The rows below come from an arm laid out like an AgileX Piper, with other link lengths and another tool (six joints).
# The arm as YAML. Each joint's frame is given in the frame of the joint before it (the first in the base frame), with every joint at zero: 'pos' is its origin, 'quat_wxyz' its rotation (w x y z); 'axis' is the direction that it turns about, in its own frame. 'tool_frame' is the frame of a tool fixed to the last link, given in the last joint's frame.
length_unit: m
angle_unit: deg
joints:
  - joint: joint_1
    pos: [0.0, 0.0, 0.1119]
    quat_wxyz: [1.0, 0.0, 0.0, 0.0]
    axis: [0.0, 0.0, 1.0]
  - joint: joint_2
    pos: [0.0, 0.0, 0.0]
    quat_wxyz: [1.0, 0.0, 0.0, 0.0]
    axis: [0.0, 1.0, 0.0]
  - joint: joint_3
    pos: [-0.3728, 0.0, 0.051]
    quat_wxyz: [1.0, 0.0, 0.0, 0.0]
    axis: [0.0, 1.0, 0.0]
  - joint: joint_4
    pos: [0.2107, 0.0, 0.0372]
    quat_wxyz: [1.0, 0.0, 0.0, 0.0]
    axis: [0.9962, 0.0, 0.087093]
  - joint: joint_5
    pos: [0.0, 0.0, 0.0]
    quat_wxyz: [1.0, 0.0, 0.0, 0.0]
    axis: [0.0, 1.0, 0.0]
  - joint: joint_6
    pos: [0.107, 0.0, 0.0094]
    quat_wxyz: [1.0, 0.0, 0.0, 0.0]
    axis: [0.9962, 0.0, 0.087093]
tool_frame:
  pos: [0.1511, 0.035, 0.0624]
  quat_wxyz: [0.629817, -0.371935, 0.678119, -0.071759]
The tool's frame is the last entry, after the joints.
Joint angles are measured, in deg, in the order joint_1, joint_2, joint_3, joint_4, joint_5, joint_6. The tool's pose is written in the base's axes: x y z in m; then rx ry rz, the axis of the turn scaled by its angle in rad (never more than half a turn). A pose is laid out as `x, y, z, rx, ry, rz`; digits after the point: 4 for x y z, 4 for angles.
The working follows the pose.
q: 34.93 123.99 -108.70 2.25 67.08 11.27
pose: 0.4524, 0.3567, 0.1289, 1.5733, -2.5914, -0.7241
Where each joint sits with the arm in this pose, in the base's axes (m; each line is computed from the numbers above, not from the rounded line before):
joint_1: 0.0000 0.0000 0.1119
joint_2: 0.0000 0.0000 0.1119
joint_3: 0.2055 0.1435 0.3925
joint_4: 0.3802 0.2655 0.3728
joint_5: 0.3802 0.2655 0.3728
joint_6: 0.3973 0.2822 0.2681
the tool: 0.4524 0.3567 0.1289

